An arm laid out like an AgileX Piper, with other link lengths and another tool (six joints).
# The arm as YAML. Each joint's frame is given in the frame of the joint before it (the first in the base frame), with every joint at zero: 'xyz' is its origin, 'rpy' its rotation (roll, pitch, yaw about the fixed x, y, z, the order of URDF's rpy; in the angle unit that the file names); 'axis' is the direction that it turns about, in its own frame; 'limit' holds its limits. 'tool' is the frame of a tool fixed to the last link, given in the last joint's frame.
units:
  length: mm
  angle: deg
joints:
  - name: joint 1
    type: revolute
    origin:
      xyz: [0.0, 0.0, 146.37]
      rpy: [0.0, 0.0, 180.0]
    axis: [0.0, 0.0, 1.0]
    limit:
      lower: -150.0
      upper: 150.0
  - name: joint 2
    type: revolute
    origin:
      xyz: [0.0, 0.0, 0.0]
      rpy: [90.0, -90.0, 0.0]
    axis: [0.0, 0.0, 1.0]
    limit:
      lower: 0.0
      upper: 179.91
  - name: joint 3
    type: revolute
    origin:
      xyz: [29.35, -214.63, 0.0]
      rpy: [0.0, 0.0, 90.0]
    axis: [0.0, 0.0, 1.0]
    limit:
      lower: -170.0
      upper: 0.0
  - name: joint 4
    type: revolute
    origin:
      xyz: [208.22, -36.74, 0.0]
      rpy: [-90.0, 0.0, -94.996]
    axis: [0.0, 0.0, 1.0]
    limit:
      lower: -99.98
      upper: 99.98
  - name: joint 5
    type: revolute
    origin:
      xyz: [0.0, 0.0, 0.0]
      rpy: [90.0, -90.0, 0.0]
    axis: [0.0, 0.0, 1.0]
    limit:
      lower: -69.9
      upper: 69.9
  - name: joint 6
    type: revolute
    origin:
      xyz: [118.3, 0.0, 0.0]
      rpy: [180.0, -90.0, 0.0]
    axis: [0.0, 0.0, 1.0]
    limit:
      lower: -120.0
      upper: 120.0
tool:
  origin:
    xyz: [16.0, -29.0, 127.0]
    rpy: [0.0, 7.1, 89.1]
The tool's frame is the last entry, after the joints.
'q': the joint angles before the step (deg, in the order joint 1, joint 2, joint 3, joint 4, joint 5, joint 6). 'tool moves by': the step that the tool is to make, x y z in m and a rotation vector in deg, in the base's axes. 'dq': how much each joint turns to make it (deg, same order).
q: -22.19, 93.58, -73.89, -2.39, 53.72, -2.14
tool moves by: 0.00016, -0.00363, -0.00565, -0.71, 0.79, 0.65
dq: 0.00, 1.15, 0.00, -0.84, -0.71, -0.43
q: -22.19, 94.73, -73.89, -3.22, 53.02, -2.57
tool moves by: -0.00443, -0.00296, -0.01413, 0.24, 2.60, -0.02
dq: -0.26, 2.60, -0.01, -0.80, -0.10, 0.00
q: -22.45, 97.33, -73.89, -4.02, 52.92, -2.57
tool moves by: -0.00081, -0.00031, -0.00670, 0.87, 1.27, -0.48
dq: -0.33, 1.83, -0.83, 0.34, 0.51, 0.00
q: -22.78, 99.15, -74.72, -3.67, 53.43, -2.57
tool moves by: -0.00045, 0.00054, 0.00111, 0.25, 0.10, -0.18
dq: -0.08, -0.04, -0.30, 0.21, 0.53, 0.00
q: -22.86, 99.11, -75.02, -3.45, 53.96, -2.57
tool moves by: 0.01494, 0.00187, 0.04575, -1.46, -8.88, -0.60
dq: -0.15, -7.82, -0.31, 2.22, -0.62, -0.11
